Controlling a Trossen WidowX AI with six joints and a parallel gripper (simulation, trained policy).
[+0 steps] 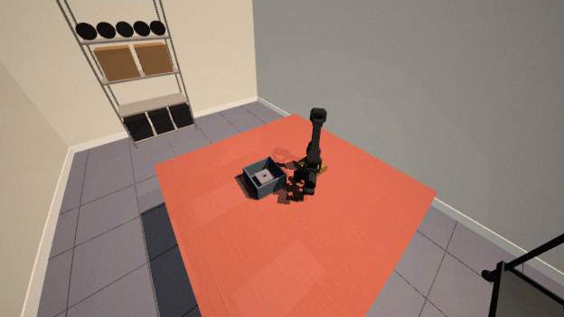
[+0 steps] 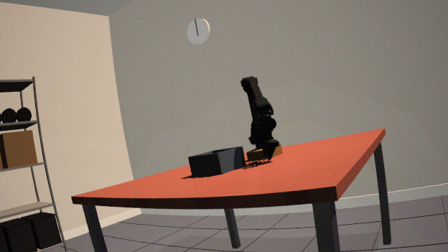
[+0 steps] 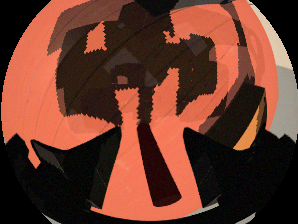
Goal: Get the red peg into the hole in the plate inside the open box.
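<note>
Right now my gripper tip is 180 mm short of the plate, 170 mm to the left of it and 30 mm below it. Round my gripper tip: box 180 mm ahead, 170 mm to the right, 10 mm above; then red peg 10 mm to the left, 30 mm above.
</note>
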